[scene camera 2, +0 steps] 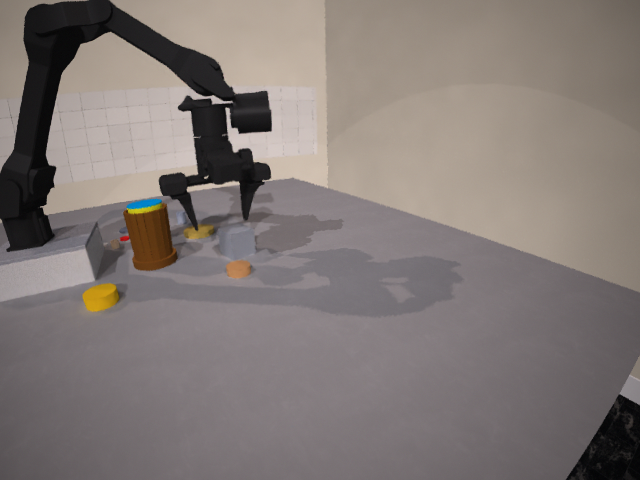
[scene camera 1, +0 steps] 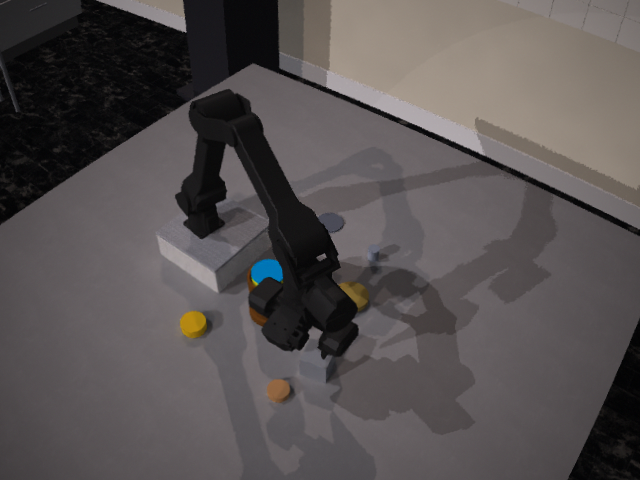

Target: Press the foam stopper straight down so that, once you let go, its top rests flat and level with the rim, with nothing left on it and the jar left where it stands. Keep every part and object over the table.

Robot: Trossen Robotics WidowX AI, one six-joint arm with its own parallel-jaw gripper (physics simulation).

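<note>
The brown ribbed jar (scene camera 1: 257,313) (scene camera 2: 149,237) stands upright beside the robot's base block. The foam stopper (scene camera 2: 145,210) shows as a yellow band standing a little above the rim, with a blue round top (scene camera 1: 266,272) (scene camera 2: 145,204) over it. The arm hides part of the jar in scene camera 1. My gripper (scene camera 1: 307,351) (scene camera 2: 221,224) is open and empty, pointing down, off to the side of the jar. Its fingertips are spread close above a grey block (scene camera 1: 315,365) (scene camera 2: 236,243); one tip hangs over the block.
A yellow disc (scene camera 1: 193,324) (scene camera 2: 100,297), an orange disc (scene camera 1: 278,390) (scene camera 2: 238,269) and a gold disc (scene camera 1: 357,296) (scene camera 2: 199,231) lie around the jar. A small pale cylinder (scene camera 1: 373,252) (scene camera 2: 180,217) and a flat grey disc (scene camera 1: 331,222) are farther back. The base block (scene camera 1: 189,258) (scene camera 2: 46,279) is near the jar.
</note>
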